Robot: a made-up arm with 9 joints. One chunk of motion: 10 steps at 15 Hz.
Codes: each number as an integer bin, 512 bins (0 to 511) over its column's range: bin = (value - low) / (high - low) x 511, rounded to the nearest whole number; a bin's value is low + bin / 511 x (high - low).
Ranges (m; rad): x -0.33..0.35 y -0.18..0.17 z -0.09..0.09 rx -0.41..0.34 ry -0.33..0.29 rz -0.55..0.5
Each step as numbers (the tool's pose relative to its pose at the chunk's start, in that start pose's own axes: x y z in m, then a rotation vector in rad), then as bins.
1 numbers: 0.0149 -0.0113 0.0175 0.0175 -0.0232 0.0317
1 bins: 259 246 305 291 253 283
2 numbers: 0.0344 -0.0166 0.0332 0.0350 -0.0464 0.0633
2 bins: 274 239 350 303 234 298
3 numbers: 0.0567 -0.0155 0.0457 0.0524 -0.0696 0.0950
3 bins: 291 240 385 315 215 314
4 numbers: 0.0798 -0.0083 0.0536 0.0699 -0.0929 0.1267
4 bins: 308 251 408 327 195 329
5 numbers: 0.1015 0.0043 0.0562 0.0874 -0.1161 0.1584
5 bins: 324 269 415 339 176 345
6 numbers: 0.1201 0.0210 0.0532 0.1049 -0.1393 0.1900
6 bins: 338 293 407 351 157 360
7 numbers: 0.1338 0.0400 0.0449 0.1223 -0.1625 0.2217
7 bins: 349 321 383 363 138 376
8 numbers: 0.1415 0.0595 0.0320 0.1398 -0.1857 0.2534
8 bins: 354 350 346 375 119 391
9 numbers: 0.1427 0.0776 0.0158 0.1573 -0.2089 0.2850
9 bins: 355 376 300 387 100 406
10 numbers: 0.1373 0.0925 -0.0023 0.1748 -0.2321 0.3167
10 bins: 351 398 249 398 81 422
